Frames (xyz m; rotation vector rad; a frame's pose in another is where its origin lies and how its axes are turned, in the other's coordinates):
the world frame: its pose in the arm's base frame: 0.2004 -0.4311 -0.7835 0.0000 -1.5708 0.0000
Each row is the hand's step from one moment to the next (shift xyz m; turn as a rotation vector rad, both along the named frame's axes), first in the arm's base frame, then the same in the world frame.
Working: the arm's base frame: its pose in the world frame: 0.7835 0.4311 0.2004 0.0000 1.5708 0.0000

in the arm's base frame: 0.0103 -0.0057 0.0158 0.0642 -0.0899 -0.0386
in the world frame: 0.0158 -0.0057 -0.0103 -0.0386 -0.0899 -0.0642
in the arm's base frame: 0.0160 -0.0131 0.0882 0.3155 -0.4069 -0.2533
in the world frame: 0.0882 -0.0131 -0.0160 -0.2533 -0.4069 -0.3155
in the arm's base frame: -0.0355 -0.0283 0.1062 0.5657 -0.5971 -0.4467
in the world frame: 0.1062 -0.0283 0.0355 -0.4467 -0.5971 -0.5657
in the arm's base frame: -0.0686 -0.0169 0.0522 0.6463 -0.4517 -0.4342
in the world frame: 0.0522 -0.0169 0.0686 -0.4342 -0.4517 -0.6463
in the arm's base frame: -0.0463 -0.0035 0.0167 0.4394 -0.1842 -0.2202
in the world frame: 0.0167 -0.0035 0.0463 -0.2202 -0.1842 -0.4394
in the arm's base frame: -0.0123 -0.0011 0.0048 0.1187 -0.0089 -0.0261
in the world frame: 0.0048 -0.0011 0.0123 -0.0261 -0.0089 -0.1187
